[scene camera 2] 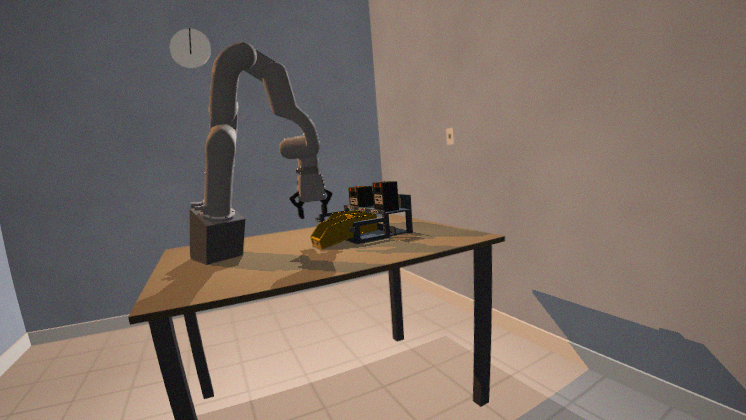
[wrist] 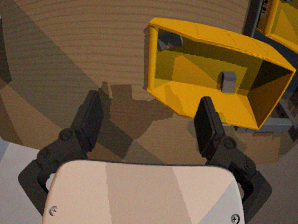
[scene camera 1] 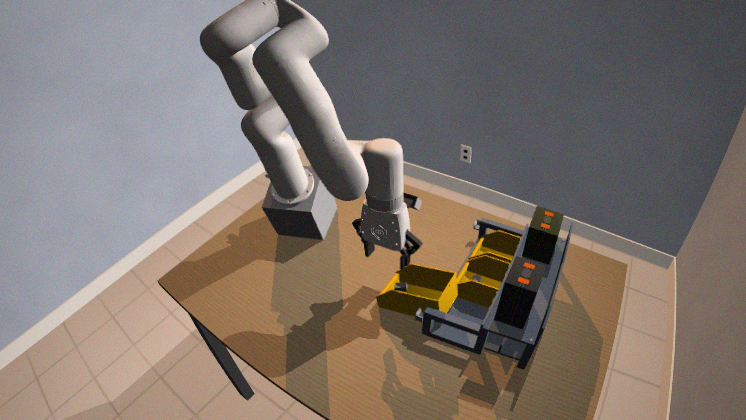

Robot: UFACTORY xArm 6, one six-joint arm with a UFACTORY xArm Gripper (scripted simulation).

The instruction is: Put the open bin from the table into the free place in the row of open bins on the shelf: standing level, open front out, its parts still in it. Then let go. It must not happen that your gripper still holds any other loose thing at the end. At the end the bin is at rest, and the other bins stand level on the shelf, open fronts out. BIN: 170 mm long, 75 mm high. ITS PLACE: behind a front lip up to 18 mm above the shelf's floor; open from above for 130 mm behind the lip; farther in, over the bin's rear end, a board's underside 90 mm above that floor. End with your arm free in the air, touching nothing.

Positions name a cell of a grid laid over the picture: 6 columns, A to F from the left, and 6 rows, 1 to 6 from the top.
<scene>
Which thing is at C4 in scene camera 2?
A yellow open bin.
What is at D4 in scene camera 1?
My gripper.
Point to a yellow open bin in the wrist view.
D2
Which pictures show the yellow open bin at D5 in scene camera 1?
Scene camera 2, the wrist view and scene camera 1: all of them.
</scene>
